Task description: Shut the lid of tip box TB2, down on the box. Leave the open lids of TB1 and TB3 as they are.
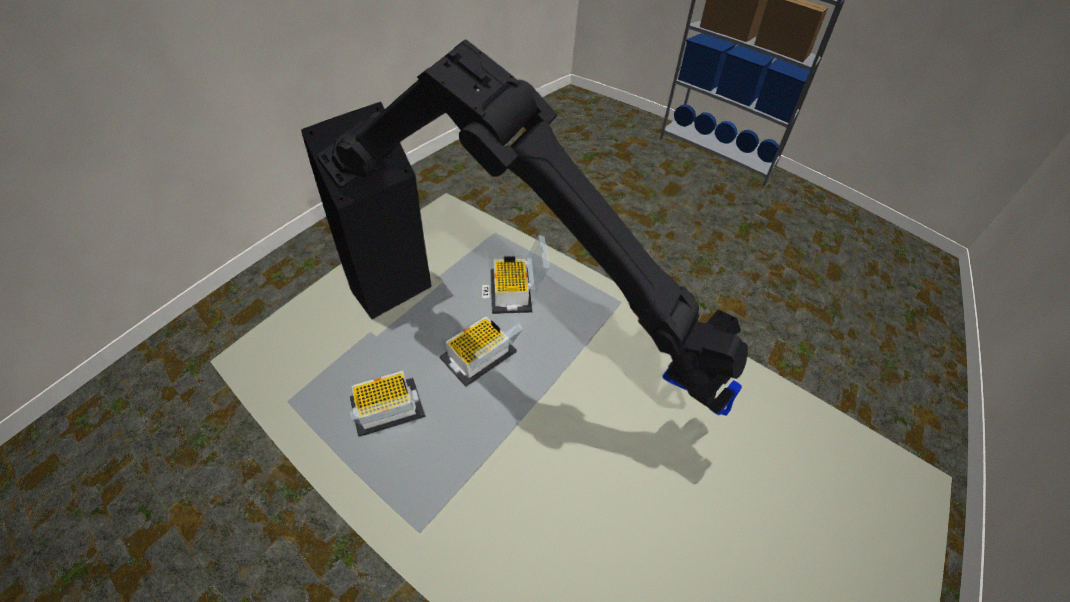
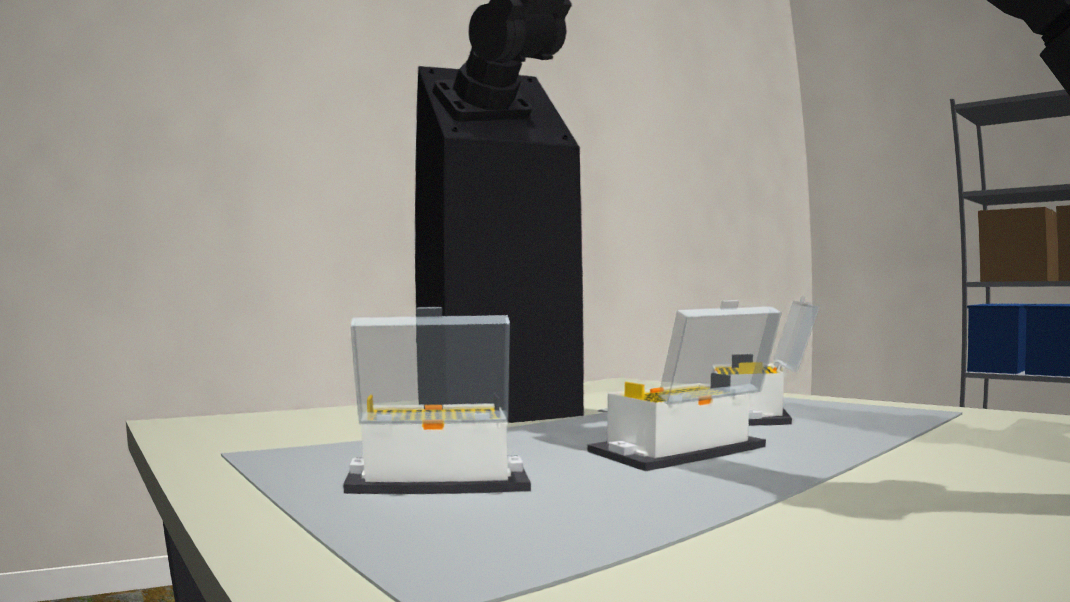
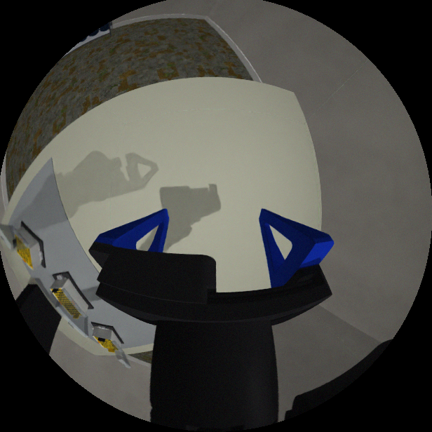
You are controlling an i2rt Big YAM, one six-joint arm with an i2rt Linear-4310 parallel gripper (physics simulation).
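Frame: origin at the arm's base, x ahead, y left, z up, level; millimetres.
Where they show: gripper, between the fingertips: (image 1: 708, 400); arm's base, origin of its link: (image 1: 350, 158) (image 2: 480, 103).
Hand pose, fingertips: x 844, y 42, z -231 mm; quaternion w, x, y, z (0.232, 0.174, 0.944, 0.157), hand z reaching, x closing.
Observation:
Each offset is from my fingertips to the top centre of the thing. "pt": to the spot under its first point. Level surfaces: height alone.
Three white tip boxes with yellow racks stand on dark bases, each with its clear lid raised: a near-left box {dx -602, dy -287, dz -126 mm} (image 1: 383, 395) (image 2: 436, 451) (image 3: 106, 343), a middle box {dx -519, dy -52, dz -126 mm} (image 1: 478, 345) (image 2: 699, 424) (image 3: 68, 301), and a far box {dx -572, dy +156, dz -126 mm} (image 1: 511, 278) (image 2: 764, 395) (image 3: 25, 251). No TB label is readable, so I cannot tell from markings which is TB2. The middle lid {dx -443, dy -73, dz -39 mm} (image 1: 514, 332) (image 2: 722, 348) and the far lid {pt dx -508, dy +217, dz -83 mm} (image 1: 540, 258) (image 2: 796, 333) lean back; the near-left lid {pt dx -544, dy -364, dz -78 mm} (image 2: 389, 359) is upright. My gripper (image 1: 703, 396) (image 3: 213, 213) is open and empty, above the table, well right of the boxes.
The boxes stand on a grey mat {dz -193 mm} (image 1: 441, 464) (image 2: 561, 539) on the pale table {dz -196 mm} (image 1: 673, 524) (image 2: 897, 554). The black pedestal (image 1: 381, 232) (image 2: 516, 262) stands behind them. A shelf unit (image 1: 714, 151) (image 2: 1010, 110) stands beyond the table.

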